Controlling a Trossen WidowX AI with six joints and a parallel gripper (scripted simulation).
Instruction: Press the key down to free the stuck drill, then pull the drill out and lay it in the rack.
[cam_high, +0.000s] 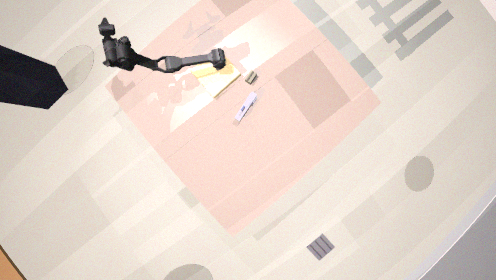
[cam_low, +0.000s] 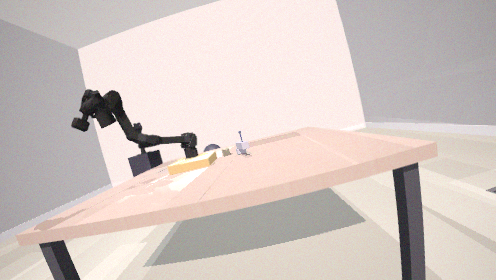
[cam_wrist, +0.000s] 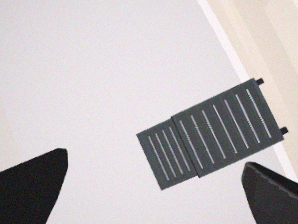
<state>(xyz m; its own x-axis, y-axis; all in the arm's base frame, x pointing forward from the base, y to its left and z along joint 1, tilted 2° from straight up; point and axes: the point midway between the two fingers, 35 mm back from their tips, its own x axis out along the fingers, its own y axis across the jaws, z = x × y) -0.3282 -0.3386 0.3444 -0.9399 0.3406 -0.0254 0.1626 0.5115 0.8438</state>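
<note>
Now: gripper tip 670 mm short of the dark blue key, 280 mm to the right of it and 300 mm above it. The rest, counted from my gripper tip: dark block 530 mm ahead, 440 mm to the left, 370 mm below; then drill 650 mm ahead, 330 mm to the left, 340 mm below.
</note>
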